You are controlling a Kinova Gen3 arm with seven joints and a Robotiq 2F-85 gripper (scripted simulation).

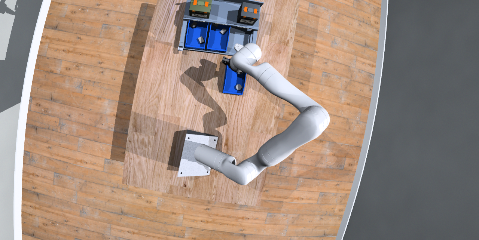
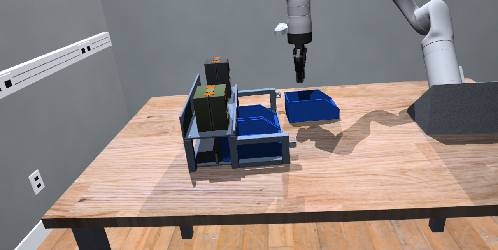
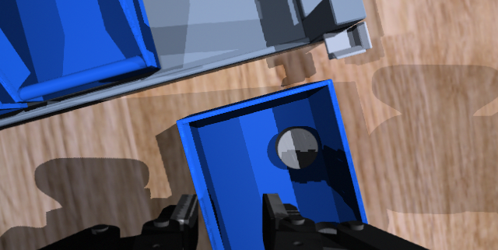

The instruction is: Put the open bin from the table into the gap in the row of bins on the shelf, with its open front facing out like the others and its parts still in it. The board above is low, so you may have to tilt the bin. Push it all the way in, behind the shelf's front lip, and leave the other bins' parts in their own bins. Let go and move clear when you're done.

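Now: the round grey part 50 mm to the right of my hand and 140 mm below it. Round my hand: green box 280 mm ahead, 180 mm to the left; then dark box 260 mm ahead, 50 mm to the right, 10 mm above; then shelf 210 mm ahead, 70 mm to the left, 90 mm below.
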